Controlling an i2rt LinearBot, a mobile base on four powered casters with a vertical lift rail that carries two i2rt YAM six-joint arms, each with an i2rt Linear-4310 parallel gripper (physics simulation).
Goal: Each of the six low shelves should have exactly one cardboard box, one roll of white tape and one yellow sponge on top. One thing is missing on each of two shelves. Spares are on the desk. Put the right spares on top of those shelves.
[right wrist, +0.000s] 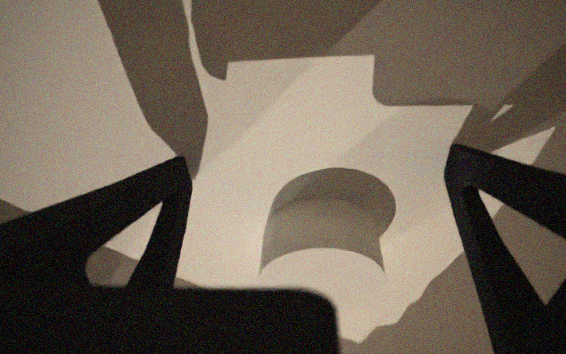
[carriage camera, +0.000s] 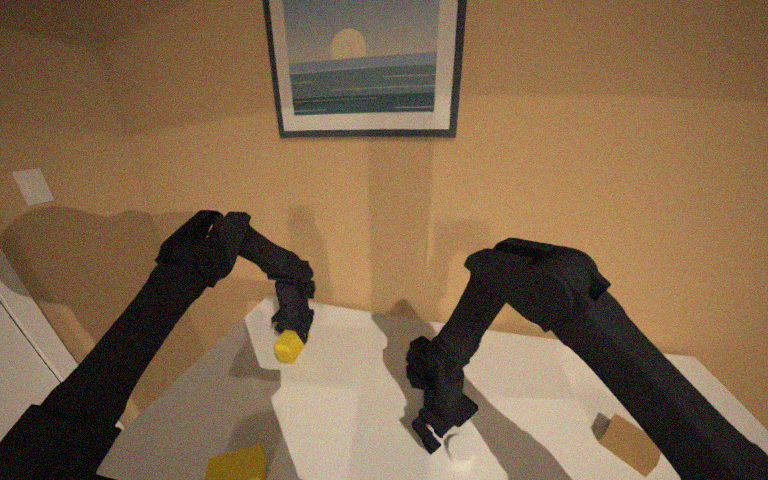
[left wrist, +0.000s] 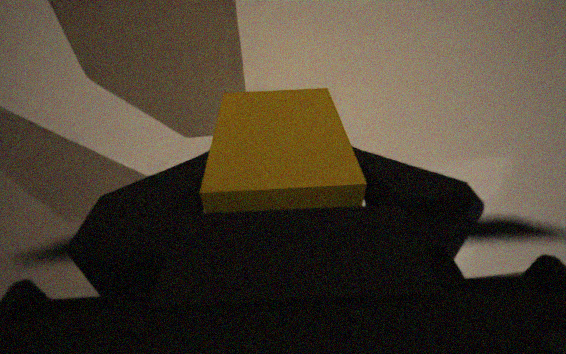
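Observation:
My left gripper is shut on a yellow sponge, held above the far left part of the white desk. My right gripper is open and empty above the desk. A roll of white tape stands on the desk below it, and in the right wrist view it shows between the two spread fingers. Another yellow sponge lies at the bottom left of the carriage view. A cardboard box lies at the lower right. The low shelves do not show.
A tan wall rises behind the desk, with a framed seascape picture on it. A light switch plate is at the left. A white panel stands at the left edge. Both arms cast dark shadows on the desk.

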